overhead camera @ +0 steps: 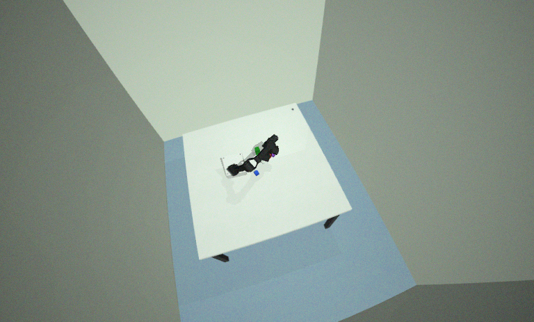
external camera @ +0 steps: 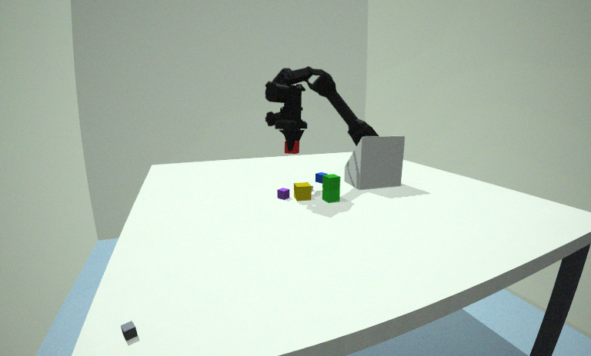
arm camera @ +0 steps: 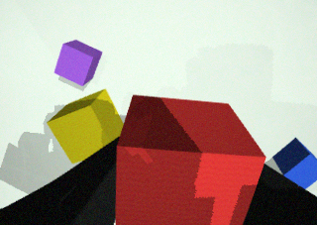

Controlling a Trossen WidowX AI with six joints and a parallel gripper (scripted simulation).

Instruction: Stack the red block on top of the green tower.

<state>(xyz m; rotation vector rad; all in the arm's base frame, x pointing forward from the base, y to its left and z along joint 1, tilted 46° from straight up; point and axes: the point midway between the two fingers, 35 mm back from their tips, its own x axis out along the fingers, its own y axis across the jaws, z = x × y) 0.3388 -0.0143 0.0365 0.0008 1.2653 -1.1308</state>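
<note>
My gripper tip is 12 cm above the yellow block, 10 cm to the right of it and 1 cm short of it. From my gripper tip the other things lie so: small purple block: 12 cm below, 7 cm to the left, 6 cm ahead; then blue block: 15 cm behind, 12 cm below, 5 cm to the right; then red block: 1 cm above.
</note>
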